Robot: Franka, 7 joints.
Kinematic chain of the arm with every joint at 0, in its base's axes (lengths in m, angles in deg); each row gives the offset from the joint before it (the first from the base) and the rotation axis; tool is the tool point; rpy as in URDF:
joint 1: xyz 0 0 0.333 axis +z
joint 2: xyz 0 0 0 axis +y
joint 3: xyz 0 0 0.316 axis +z
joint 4: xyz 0.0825 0 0 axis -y
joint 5: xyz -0.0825 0 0.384 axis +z
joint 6: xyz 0 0 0 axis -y
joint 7: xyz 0.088 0 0 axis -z
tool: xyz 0 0 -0.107 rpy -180 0 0
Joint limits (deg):
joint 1: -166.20..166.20
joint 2: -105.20..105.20
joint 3: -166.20..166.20
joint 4: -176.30..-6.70
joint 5: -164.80..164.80
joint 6: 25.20..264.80
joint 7: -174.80..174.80
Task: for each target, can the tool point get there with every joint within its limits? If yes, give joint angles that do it. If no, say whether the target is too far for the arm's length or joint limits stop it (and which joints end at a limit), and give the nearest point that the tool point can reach.
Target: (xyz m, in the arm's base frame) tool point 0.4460 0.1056 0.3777
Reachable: yes | joints -66.15 -11.14 68.54 -128.94 47.27 88.45 -134.28
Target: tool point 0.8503 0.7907 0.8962
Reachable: no: too far | nearest point 0.5653 0.5256 0.7074 | short by 0.433 m
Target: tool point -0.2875 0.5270 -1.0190
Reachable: no: too far | nearest point -0.2012 0.3688 -0.3428 | short by 0.700 m
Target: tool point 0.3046 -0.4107 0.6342
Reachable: yes | joints -4.14 9.60 -65.58 -81.65 42.39 51.76 60.02
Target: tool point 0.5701 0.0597 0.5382
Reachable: yes | joints -50.93 30.82 84.26 -88.56 122.21 218.89 -13.19
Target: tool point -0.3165 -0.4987 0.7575
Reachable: yes | joints 27.69 -21.98 -119.93 -56.70 -72.97 67.32 -48.43
